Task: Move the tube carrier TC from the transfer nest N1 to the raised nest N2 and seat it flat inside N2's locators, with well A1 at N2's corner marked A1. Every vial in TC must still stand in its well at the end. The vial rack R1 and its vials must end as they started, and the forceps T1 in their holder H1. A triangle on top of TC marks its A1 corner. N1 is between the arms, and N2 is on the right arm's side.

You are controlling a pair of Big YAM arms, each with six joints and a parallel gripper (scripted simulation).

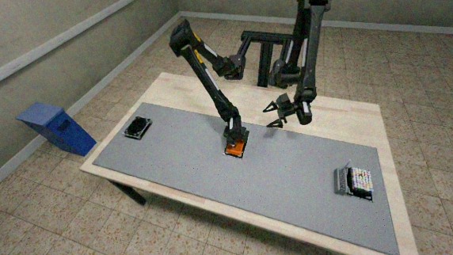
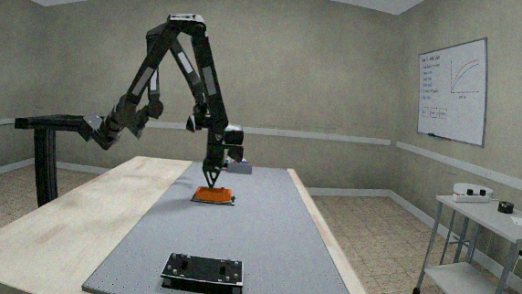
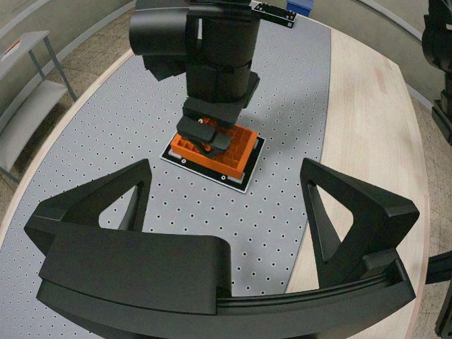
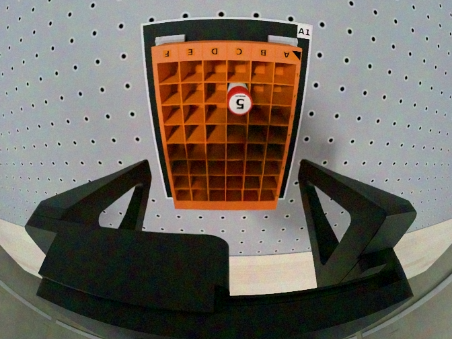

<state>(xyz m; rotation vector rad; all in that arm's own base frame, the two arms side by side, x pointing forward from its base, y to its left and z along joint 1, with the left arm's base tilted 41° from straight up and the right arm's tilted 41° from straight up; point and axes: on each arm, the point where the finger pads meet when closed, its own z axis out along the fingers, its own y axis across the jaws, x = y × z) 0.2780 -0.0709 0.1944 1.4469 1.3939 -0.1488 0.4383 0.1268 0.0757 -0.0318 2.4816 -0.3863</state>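
Now: right hand 10 mm short of the orange tube carrier TC and 40 mm above it. Round my right hand: A1 label (80 mm ahead, 50 mm to the right, 60 mm below); nest N1 (10 mm ahead, 60 mm below); vial (40 mm ahead, 10 mm to the right, 30 mm below).
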